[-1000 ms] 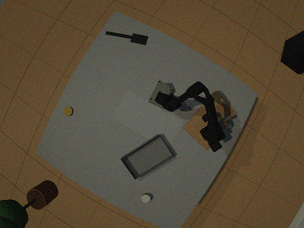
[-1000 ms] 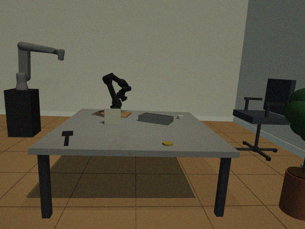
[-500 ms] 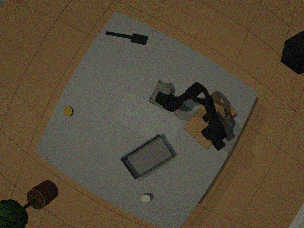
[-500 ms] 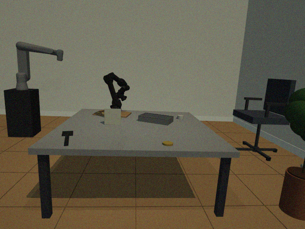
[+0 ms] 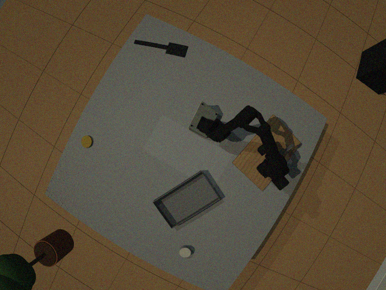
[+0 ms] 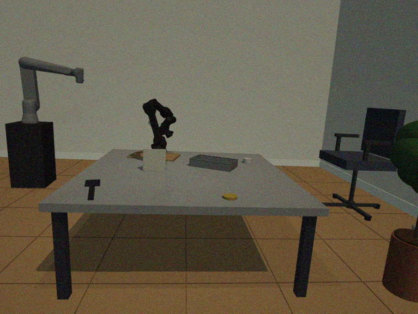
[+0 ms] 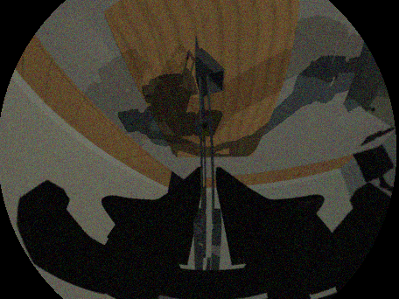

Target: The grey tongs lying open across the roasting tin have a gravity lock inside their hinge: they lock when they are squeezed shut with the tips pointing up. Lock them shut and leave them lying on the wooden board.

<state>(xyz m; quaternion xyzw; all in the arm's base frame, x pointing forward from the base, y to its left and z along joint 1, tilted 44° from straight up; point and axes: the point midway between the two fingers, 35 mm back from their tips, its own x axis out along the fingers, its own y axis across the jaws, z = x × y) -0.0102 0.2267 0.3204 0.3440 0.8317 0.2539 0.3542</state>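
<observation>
My gripper tip is now 130 mm above the wooden board. The rest, counted from my gripper tip: black spatula 300 mm behind, 790 mm to the right, 130 mm below; roasting tin 420 mm ahead, 300 mm to the right, 110 mm below; white disc 700 mm ahead, 180 mm to the right, 120 mm below.
</observation>
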